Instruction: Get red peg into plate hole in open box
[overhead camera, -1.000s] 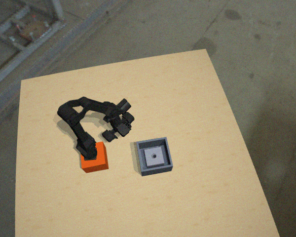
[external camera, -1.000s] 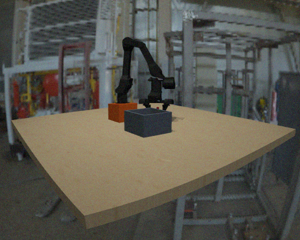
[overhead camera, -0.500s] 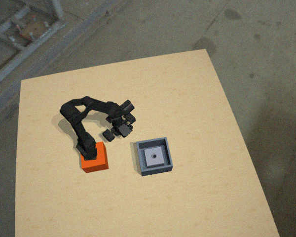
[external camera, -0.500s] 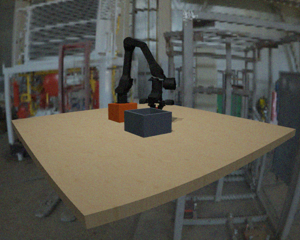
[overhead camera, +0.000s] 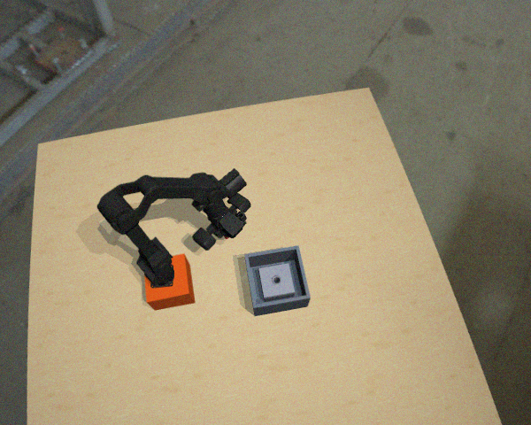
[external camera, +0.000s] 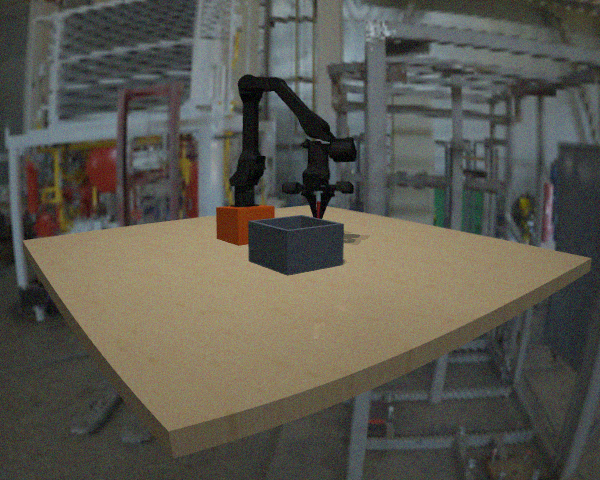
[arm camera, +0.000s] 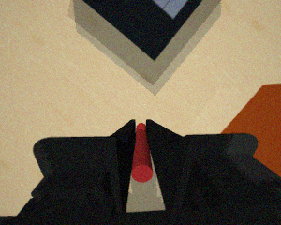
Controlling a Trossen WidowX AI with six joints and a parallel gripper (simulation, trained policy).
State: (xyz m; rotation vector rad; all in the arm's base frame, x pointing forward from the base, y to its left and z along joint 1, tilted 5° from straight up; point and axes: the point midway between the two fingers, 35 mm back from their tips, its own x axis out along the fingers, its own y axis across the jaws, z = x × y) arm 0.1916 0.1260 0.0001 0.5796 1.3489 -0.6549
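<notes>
The plate is 13 cm ahead of my gripper tip, 15 cm to the right of it and 3 cm below it. Also, from my gripper tip: red peg 1 cm behind, 1 cm to the left, 1 cm above; grey box 13 cm ahead, 15 cm to the right, 5 cm below.
</notes>
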